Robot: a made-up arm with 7 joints. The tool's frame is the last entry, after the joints. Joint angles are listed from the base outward.
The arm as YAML. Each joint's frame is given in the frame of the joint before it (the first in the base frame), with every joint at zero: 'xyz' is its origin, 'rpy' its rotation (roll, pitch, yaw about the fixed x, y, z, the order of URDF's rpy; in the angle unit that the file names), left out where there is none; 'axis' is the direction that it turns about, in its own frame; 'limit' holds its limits. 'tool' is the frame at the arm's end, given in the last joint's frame.
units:
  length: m
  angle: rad
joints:
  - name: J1
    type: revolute
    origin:
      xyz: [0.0, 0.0, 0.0]
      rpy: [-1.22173, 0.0, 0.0]
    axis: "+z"
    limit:
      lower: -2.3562
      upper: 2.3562
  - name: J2
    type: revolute
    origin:
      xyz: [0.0, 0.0, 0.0]
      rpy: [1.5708, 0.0, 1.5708]
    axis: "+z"
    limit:
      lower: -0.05
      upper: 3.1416
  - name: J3
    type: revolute
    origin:
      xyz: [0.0, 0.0, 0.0]
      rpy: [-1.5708, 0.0, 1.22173]
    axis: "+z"
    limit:
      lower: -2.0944
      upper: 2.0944
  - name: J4
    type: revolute
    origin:
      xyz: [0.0, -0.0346, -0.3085]
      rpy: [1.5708, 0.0, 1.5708]
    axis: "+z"
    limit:
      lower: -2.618
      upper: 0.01
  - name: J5
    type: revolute
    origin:
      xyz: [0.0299, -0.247, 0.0]
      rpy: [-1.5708, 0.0, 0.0]
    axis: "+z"
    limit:
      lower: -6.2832
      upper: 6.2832
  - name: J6
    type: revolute
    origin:
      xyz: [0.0, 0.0, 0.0]
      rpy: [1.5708, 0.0, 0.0]
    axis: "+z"
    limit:
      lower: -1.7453
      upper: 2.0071
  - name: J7
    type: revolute
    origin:
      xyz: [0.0, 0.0, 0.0]
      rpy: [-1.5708, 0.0, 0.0]
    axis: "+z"
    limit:
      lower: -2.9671
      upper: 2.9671
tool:
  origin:
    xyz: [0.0, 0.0, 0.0]
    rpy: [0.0, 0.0, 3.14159]
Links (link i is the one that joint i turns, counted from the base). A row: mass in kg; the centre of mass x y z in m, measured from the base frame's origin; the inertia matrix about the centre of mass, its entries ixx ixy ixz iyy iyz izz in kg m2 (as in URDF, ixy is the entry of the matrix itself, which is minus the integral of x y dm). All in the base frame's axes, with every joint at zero. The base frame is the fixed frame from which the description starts. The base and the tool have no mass.
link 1: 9.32; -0.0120 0.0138 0.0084; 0.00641 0 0 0.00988 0.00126 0.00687
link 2: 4.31; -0.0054 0.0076 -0.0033; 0.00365 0 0 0.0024 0 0.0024
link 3: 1.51; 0.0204 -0.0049 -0.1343; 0.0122 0 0.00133 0.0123 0 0.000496
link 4: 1.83; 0.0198 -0.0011 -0.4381; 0.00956 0 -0.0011 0.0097 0 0.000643
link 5: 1.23; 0.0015 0.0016 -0.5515; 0.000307 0 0 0.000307 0 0.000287
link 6: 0.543; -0.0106 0.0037 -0.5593; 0.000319 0 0 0.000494 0 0.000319
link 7: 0.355; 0.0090 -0.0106 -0.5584; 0.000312 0 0 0.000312 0 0.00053
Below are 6 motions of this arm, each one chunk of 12 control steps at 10 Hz.
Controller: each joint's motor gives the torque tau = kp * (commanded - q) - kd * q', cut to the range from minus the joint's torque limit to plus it. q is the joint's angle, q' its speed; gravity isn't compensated. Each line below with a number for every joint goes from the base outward.
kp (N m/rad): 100 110 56 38 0.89 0.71 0.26
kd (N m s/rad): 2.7 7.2 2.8 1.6 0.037 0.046 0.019
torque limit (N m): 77 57 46 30 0.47 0.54 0.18
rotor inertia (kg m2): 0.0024 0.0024 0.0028 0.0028 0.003 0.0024 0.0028
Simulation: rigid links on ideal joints. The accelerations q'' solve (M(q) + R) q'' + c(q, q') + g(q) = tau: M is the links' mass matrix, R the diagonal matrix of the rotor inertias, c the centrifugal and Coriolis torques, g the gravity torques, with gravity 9.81 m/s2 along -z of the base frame. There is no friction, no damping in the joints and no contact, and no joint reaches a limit. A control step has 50 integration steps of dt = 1/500 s. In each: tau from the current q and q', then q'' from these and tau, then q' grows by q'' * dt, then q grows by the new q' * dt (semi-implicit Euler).
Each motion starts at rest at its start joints. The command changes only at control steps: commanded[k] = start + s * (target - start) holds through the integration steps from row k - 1 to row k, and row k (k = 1, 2, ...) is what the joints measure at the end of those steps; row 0 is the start. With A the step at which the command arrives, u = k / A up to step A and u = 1 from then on. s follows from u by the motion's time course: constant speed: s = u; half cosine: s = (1 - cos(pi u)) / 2; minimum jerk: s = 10 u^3 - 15 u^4 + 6 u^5; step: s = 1 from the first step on.
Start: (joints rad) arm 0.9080 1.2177 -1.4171 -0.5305 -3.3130 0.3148 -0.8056
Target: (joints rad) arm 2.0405 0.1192 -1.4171 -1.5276 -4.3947 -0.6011 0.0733
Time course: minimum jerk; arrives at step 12
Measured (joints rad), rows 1 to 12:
1: 0.8458 1.1755 -1.3961 -0.5639 -3.3162 0.2667 -0.7974
2: 0.7777 1.0927 -1.3486 -0.6698 -3.2428 0.1793 -0.7765
3: 0.8085 0.9971 -1.3164 -0.7716 -3.1963 0.1069 -0.7280
4: 0.9470 0.8992 -1.3136 -0.8451 -3.3208 0.0231 -0.6382
5: 1.1490 0.7887 -1.3290 -0.9180 -3.5682 -0.1112 -0.5082
6: 1.3627 0.6538 -1.3455 -1.0250 -3.8304 -0.2622 -0.3608
7: 1.5580 0.4912 -1.3554 -1.1726 -4.0412 -0.3874 -0.2276
8: 1.7247 0.3147 -1.3615 -1.3417 -4.1804 -0.4858 -0.1255
9: 1.8516 0.1568 -1.3634 -1.4979 -4.2601 -0.5639 -0.0555
10: 1.9213 0.0521 -1.3478 -1.6016 -4.3019 -0.6213 -0.0105
11: 1.9394 0.0137 -1.3168 -1.6293 -4.3269 -0.6631 0.0208
12: 1.9360 0.0235 -1.2956 -1.6023 -4.3491 -0.6898 0.0449

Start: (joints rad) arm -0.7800 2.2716 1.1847 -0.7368 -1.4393 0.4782 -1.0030
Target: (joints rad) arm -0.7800 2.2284 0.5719 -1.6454 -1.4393 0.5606 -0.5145
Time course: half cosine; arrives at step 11
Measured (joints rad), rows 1 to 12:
1: -0.8435 2.2419 1.2026 -0.7477 -1.4639 0.5381 -1.0214
2: -0.8983 2.2135 1.2202 -0.7305 -1.4242 0.5992 -1.0711
3: -0.8802 2.1886 1.1657 -0.7917 -1.3510 0.6066 -1.0923
4: -0.8406 2.1799 1.0625 -0.9303 -1.3682 0.6072 -1.0365
5: -0.8261 2.1877 0.9624 -1.1050 -1.4434 0.6193 -0.9323
6: -0.8283 2.2018 0.8772 -1.2815 -1.4939 0.6334 -0.8332
7: -0.8291 2.2117 0.7965 -1.4436 -1.5104 0.6413 -0.7623
8: -0.8197 2.2113 0.7128 -1.5809 -1.5236 0.6453 -0.7110
9: -0.8020 2.2013 0.6305 -1.6849 -1.5408 0.6496 -0.6626
10: -0.7853 2.1872 0.5647 -1.7491 -1.5501 0.6550 -0.6096
11: -0.7772 2.1765 0.5317 -1.7701 -1.5472 0.6592 -0.5595
12: -0.7820 2.1737 0.5308 -1.7608 -1.5347 0.6607 -0.5304

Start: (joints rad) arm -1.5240 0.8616 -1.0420 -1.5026 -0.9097 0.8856 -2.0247
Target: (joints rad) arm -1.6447 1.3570 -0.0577 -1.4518 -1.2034 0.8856 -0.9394
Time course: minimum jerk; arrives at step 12
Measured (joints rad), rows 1 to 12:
1: -1.4520 0.8438 -1.0887 -1.5218 -0.9249 0.9137 -2.0223
2: -1.3347 0.8130 -1.1820 -1.5010 -0.8920 0.9627 -1.9803
3: -1.2687 0.8241 -1.2014 -1.4819 -0.8006 0.9951 -1.8569
4: -1.2994 0.8734 -1.0999 -1.4647 -0.7703 1.0100 -1.6655
5: -1.3923 0.9435 -0.9062 -1.4484 -0.8496 0.9867 -1.4712
6: -1.4788 1.0332 -0.6870 -1.4626 -0.9873 0.9574 -1.3293
7: -1.5209 1.1308 -0.4914 -1.4819 -1.1126 0.9694 -1.2486
8: -1.5293 1.2156 -0.3366 -1.4699 -1.1772 1.0085 -1.2001
9: -1.5356 1.2752 -0.2210 -1.4442 -1.1824 1.0329 -1.1472
10: -1.5527 1.3134 -0.1398 -1.4400 -1.1801 1.0308 -1.0792
11: -1.5723 1.3363 -0.0925 -1.4580 -1.2052 1.0180 -1.0189
12: -1.5813 1.3453 -0.0769 -1.4760 -1.2372 1.0095 -0.9946

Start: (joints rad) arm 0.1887 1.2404 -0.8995 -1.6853 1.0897 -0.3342 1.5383
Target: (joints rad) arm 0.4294 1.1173 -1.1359 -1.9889 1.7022 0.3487 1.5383
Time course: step
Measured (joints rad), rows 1 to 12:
1: 0.3132 1.1502 -0.9972 -1.8153 1.3488 0.0166 1.5494
2: 0.4752 1.0092 -1.2105 -1.8717 1.7754 0.3326 1.6044
3: 0.5201 1.0024 -1.2749 -1.8993 1.8607 0.3825 1.7438
4: 0.4213 1.0396 -1.1861 -1.8659 1.6944 0.3388 1.8245
5: 0.3298 1.0641 -1.0799 -1.8358 1.5219 0.2689 1.7493
6: 0.3362 1.0729 -1.0642 -1.8723 1.5056 0.2397 1.5889
7: 0.3986 1.0557 -1.1258 -1.8805 1.6155 0.2700 1.4810
8: 0.4389 1.0450 -1.1755 -1.8677 1.6867 0.3102 1.5136
9: 0.4240 1.0485 -1.1693 -1.8676 1.6693 0.3223 1.6259
10: 0.3856 1.0530 -1.1321 -1.8703 1.6260 0.3038 1.6960
11: 0.3707 1.0563 -1.1107 -1.8748 1.6040 0.2800 1.6777
12: 0.3868 1.0560 -1.1215 -1.8749 1.6137 0.2778 1.6164

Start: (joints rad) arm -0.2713 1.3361 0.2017 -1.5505 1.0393 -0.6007 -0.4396
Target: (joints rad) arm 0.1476 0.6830 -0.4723 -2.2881 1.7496 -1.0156 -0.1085
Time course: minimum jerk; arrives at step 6
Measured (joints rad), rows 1 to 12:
1: -0.2266 1.2746 0.1377 -1.5538 1.0430 -0.6190 -0.4398
2: -0.1101 1.1381 -0.0332 -1.5993 1.1184 -0.6383 -0.4644
3: 0.0384 0.9470 -0.2678 -1.7253 1.2871 -0.6930 -0.5009
4: 0.1830 0.7521 -0.5106 -1.8931 1.5016 -0.7729 -0.4909
5: 0.2549 0.6348 -0.6512 -2.0589 1.6829 -0.8218 -0.3959
6: 0.2002 0.6212 -0.6110 -2.1440 1.7601 -0.8732 -0.2319
7: 0.1370 0.6501 -0.5098 -2.1282 1.7202 -0.9847 -0.0686
8: 0.1581 0.6653 -0.4917 -2.1143 1.6706 -1.0601 0.0172
9: 0.1986 0.6569 -0.5361 -2.1033 1.6856 -1.0234 0.0158
10: 0.2026 0.6478 -0.5597 -2.0950 1.7099 -0.9586 -0.0355
11: 0.1833 0.6491 -0.5450 -2.1038 1.7000 -0.9522 -0.0915
12: 0.1719 0.6532 -0.5280 -2.1160 1.6853 -0.9836 -0.1243

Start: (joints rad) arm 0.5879 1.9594 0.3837 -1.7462 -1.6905 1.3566 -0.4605
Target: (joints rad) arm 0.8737 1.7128 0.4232 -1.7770 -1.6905 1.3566 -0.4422
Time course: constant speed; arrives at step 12
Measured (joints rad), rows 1 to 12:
1: 0.6495 1.9205 0.3290 -1.8014 -1.7095 1.3624 -0.4511
2: 0.7270 1.8445 0.2278 -1.8232 -1.7484 1.3977 -0.3931
3: 0.7557 1.7865 0.1939 -1.7845 -1.7336 1.4445 -0.3249
4: 0.7553 1.7729 0.2243 -1.7731 -1.6890 1.4535 -0.3061
5: 0.7571 1.7783 0.2659 -1.7942 -1.6882 1.4244 -0.3292
6: 0.7758 1.7731 0.2837 -1.8096 -1.7206 1.3974 -0.3577
7: 0.8059 1.7499 0.2771 -1.8054 -1.7323 1.3954 -0.3703
8: 0.8348 1.7197 0.2660 -1.7949 -1.7144 1.4095 -0.3655
9: 0.8567 1.6945 0.2646 -1.7918 -1.6975 1.4204 -0.3529
10: 0.8741 1.6768 0.2730 -1.7957 -1.6987 1.4193 -0.3416
11: 0.8921 1.6619 0.2835 -1.7997 -1.7072 1.4112 -0.3353
12: 0.9129 1.6447 0.2898 -1.8007 -1.7094 1.4050 -0.3335

